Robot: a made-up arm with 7 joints.
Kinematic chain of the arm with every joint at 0, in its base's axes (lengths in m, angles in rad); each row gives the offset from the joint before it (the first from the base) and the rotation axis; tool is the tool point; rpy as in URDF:
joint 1: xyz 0 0 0.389 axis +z
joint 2: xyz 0 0 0 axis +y
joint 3: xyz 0 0 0.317 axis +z
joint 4: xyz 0.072 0 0 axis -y
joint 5: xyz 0.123 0 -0.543 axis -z
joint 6: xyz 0 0 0 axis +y
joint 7: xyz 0.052 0 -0.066 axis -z
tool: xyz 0 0 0 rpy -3.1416 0 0
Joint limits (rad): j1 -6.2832..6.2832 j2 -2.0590..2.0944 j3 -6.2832..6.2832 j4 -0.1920..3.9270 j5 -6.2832..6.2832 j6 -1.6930..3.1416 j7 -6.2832..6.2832
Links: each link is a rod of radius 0.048 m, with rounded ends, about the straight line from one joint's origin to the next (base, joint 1, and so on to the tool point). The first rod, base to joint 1, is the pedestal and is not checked.
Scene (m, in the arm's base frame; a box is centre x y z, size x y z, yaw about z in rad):
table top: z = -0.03
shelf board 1: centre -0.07 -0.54 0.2 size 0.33 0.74 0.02 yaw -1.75
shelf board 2: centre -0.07 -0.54 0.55 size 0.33 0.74 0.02 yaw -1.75
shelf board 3: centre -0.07 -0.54 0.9 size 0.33 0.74 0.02 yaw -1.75
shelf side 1: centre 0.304 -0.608 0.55 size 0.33 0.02 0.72 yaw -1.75
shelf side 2: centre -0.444 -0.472 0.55 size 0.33 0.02 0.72 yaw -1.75
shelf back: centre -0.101 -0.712 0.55 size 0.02 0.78 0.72 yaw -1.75
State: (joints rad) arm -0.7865 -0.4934 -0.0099 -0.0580 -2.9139 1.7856 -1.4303
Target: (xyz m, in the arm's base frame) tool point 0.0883 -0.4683 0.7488
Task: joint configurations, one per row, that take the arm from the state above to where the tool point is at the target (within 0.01 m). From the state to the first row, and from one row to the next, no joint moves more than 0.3 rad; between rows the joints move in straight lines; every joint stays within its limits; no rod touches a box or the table.
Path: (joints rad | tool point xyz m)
1: -0.8406 -0.7542 -0.0284 0.0587 -2.9159 1.8524 -1.4303 | 0.2401 -0.3072 0.4184
2: -0.8946 -1.0151 -0.0468 0.1754 -2.9180 1.9192 -1.4303 | 0.2051 -0.3114 0.5915
3: -0.9487 -1.2759 -0.0653 0.2920 -2.9200 1.9860 -1.4303 | 0.1269 -0.2555 0.7488
4: -0.9714 -1.0768 -0.1307 0.4290 -2.9159 1.9164 -1.4303 | 0.1206 -0.3213 0.7602
5: -0.9942 -0.8776 -0.1962 0.5659 -2.9117 1.8467 -1.4303 | 0.1079 -0.3937 0.7602
6: -1.0169 -0.6784 -0.2616 0.7029 -2.9076 1.7771 -1.4303 | 0.0883 -0.4683 0.7488

